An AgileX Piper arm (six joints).
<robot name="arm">
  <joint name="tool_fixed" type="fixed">
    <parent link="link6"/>
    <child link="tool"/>
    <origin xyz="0 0 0"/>
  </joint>
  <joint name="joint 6" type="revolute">
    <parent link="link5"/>
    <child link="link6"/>
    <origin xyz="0 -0.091 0" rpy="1.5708 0 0"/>
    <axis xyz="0 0 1"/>
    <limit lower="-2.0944" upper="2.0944"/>
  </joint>
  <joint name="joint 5" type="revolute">
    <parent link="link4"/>
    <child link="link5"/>
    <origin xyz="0 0 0" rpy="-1.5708 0 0"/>
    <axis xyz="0 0 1"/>
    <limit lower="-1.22" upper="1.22"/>
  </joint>
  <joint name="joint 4" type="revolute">
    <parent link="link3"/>
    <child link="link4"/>
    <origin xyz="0.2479 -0.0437 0" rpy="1.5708 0 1.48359"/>
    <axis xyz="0 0 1"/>
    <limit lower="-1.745" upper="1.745"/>
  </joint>
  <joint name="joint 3" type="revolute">
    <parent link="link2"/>
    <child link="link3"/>
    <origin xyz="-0.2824 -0.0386 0"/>
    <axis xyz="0 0 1"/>
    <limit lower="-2.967" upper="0"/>
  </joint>
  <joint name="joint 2" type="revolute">
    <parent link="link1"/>
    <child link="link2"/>
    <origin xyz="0 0 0" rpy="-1.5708 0 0"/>
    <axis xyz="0 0 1"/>
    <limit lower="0" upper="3.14"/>
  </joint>
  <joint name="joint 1" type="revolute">
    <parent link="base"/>
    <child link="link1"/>
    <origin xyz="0 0 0.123"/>
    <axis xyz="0 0 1"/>
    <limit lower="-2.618" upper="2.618"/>
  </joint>
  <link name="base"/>
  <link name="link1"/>
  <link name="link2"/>
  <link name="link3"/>
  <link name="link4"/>
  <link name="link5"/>
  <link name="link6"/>
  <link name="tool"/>
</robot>
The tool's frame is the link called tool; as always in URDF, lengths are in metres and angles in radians.
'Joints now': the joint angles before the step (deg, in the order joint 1, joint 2, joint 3, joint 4, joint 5, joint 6). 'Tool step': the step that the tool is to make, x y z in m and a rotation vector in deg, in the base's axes. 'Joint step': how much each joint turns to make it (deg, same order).
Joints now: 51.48, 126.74, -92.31, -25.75, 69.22, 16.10
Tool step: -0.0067, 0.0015, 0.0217, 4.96, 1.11, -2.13
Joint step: 0.01, -3.30, 0.01, 4.50, 0.11, 0.01
